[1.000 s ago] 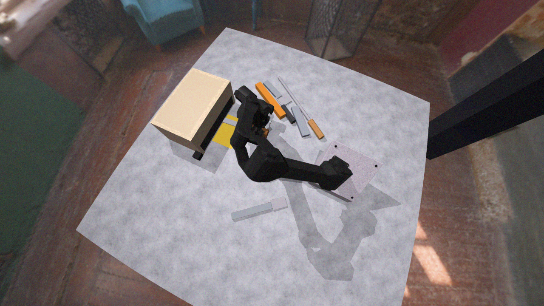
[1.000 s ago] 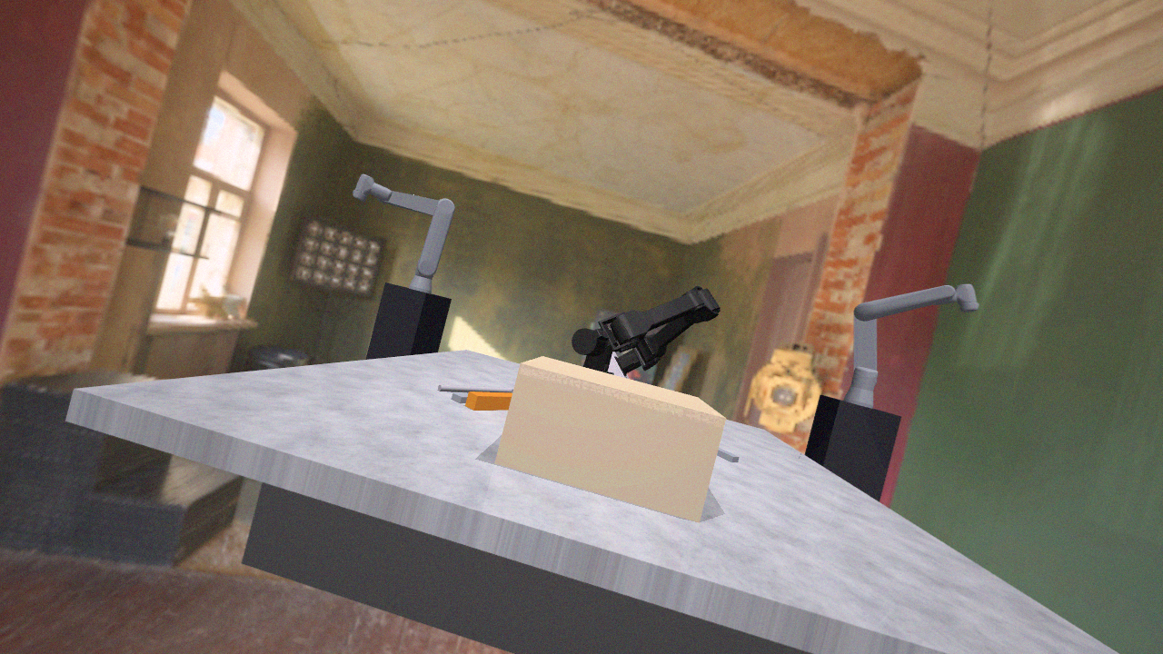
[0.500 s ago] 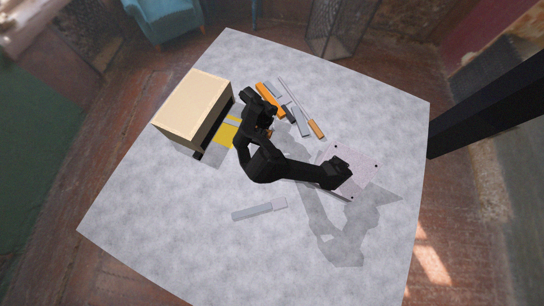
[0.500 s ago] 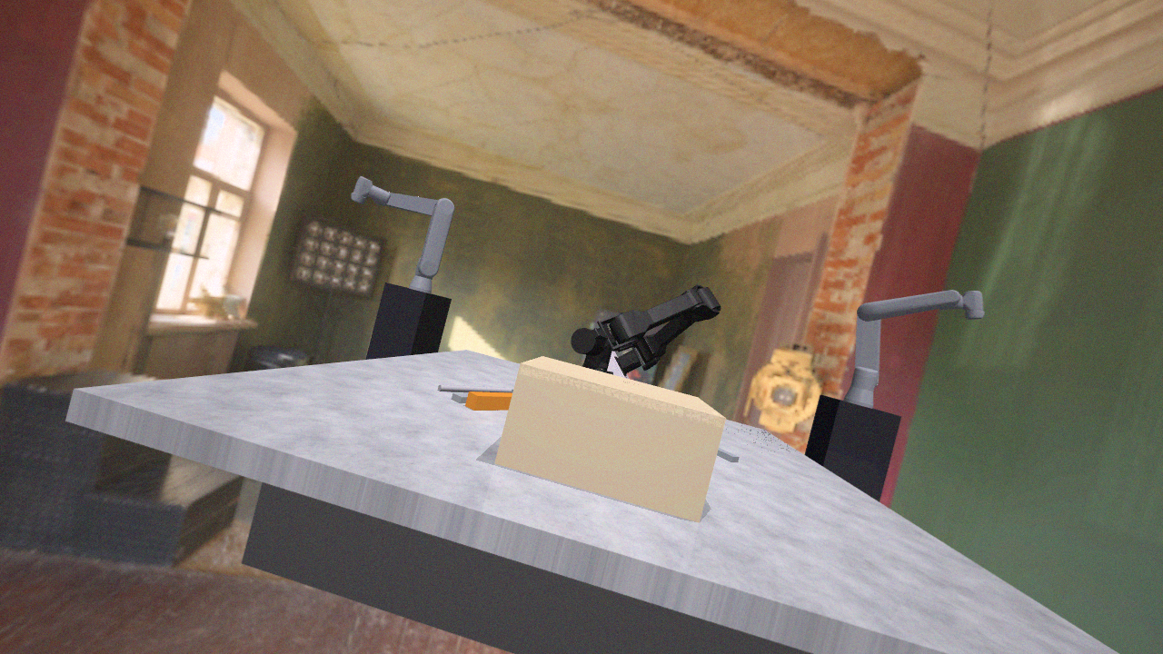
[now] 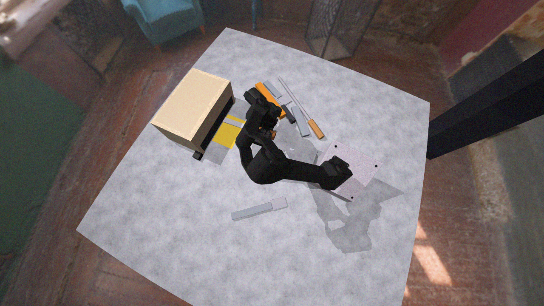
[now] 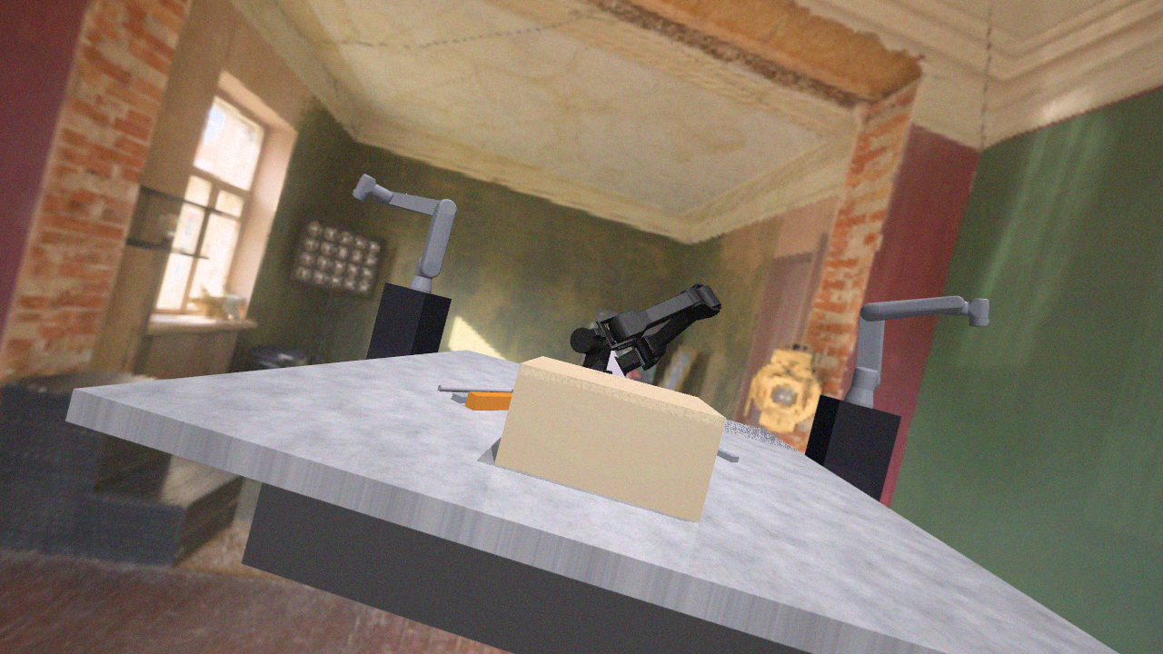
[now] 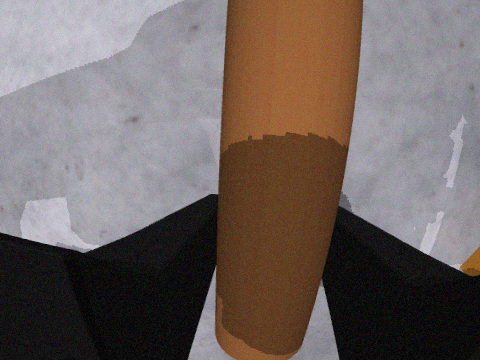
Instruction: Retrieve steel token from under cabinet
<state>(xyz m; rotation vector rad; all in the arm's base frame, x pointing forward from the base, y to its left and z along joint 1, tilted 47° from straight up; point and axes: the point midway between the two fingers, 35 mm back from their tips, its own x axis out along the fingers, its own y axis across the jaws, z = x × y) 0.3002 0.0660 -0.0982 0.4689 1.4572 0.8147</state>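
My gripper tip is now 14 cm to the left of the grey bar and 9 cm past it. Round my gripper tip: flat grey token (31 cm ahead, 9 cm to the left); then orange bar (16 cm to the right, 8 cm ahead, 1 cm above); then black-handled tool (16 cm to the right, 1 cm ahead).
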